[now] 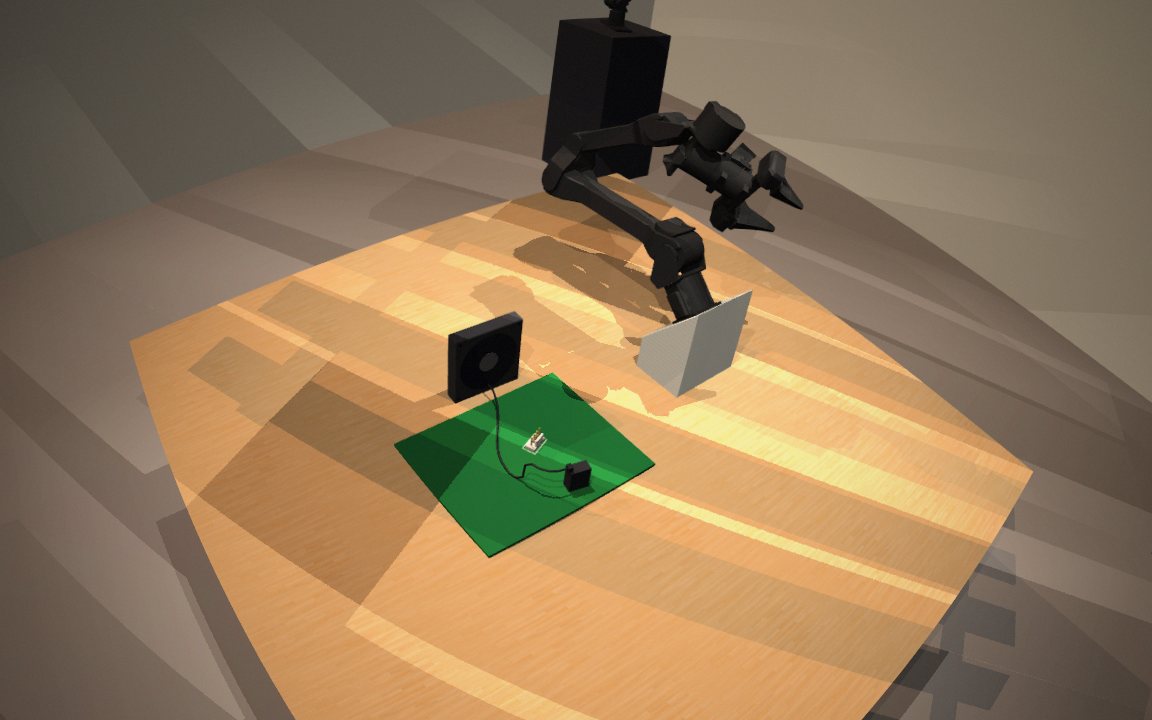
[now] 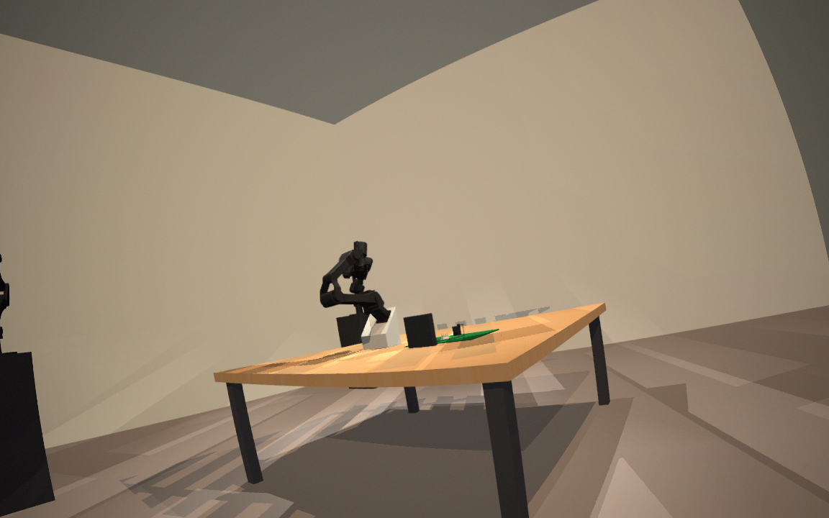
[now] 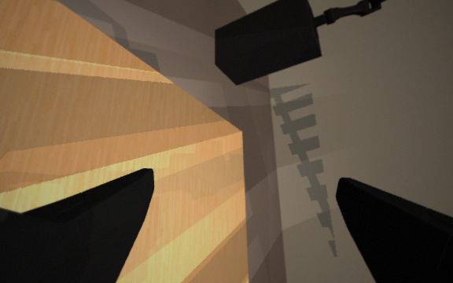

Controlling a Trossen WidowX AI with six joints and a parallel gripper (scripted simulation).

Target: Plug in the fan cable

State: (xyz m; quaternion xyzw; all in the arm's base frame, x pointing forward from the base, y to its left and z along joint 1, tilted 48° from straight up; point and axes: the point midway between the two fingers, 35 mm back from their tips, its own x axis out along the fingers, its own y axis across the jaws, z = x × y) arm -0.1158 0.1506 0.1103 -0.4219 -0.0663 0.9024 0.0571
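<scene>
The black fan plug is 44 cm ahead of my gripper tip, 4 cm to the left of it and 28 cm below it. From my gripper tip the other things lie so: white four-pin header (44 cm ahead, 5 cm to the right, 31 cm below); black fan (43 cm ahead, 19 cm to the right, 25 cm below); green board (47 cm ahead, 4 cm to the right, 32 cm below).
</scene>
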